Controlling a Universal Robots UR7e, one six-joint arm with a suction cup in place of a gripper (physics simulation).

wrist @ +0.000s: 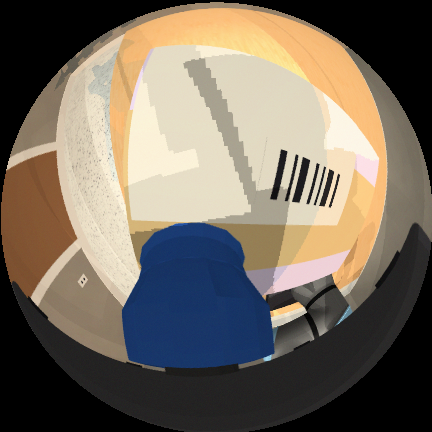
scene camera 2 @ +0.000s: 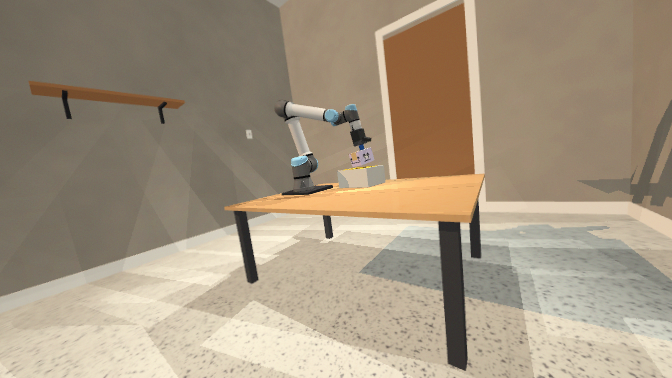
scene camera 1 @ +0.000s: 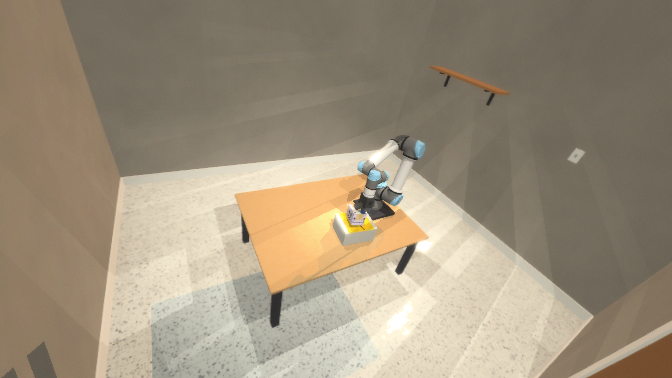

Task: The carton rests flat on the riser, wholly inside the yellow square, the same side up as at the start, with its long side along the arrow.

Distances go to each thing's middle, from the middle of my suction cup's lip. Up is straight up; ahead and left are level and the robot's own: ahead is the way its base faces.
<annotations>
I see the carton (wrist: 215,135) 60 mm below my suction cup, 40 mm to the right of it and 20 mm ahead of it. Round my suction cup: riser (scene camera 1: 348,234) (190 mm below, 40 mm to the right, 10 mm behind).
</annotations>
